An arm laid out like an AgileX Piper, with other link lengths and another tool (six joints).
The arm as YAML. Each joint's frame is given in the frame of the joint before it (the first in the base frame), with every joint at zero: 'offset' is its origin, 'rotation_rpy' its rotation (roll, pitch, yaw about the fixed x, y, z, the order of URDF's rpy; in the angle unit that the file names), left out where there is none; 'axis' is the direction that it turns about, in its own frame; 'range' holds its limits. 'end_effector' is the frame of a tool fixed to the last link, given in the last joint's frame.
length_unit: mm
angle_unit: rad
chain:
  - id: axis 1
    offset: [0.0, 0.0, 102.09]
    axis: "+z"
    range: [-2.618, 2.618]
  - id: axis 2
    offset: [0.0, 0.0, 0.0]
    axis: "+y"
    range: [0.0, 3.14]
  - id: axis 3
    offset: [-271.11, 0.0, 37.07]
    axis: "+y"
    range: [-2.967, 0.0]
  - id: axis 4
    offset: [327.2, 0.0, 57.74]
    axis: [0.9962, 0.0, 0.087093]
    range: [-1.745, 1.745]
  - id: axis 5
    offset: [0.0, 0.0, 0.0]
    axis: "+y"
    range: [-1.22, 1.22]
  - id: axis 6
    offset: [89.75, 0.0, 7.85]
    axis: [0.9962, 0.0, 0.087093]
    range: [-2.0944, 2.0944]
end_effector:
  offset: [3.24, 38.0, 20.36]
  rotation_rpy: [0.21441, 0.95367, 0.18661]
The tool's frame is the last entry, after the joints.
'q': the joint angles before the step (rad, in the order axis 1, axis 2, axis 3, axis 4, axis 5, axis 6). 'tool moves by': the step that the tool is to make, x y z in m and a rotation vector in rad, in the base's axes. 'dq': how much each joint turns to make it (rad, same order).
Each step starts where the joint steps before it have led.
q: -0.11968 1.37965 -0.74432 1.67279 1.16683 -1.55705
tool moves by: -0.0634 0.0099 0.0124 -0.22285 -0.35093 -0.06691
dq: -0.00001 -0.30212 0.16930 0.00005 -0.11725 -0.28568
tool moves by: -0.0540 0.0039 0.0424 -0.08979 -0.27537 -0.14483
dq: 0.00020 -0.34969 0.07374 0.00234 -0.15267 -0.02970
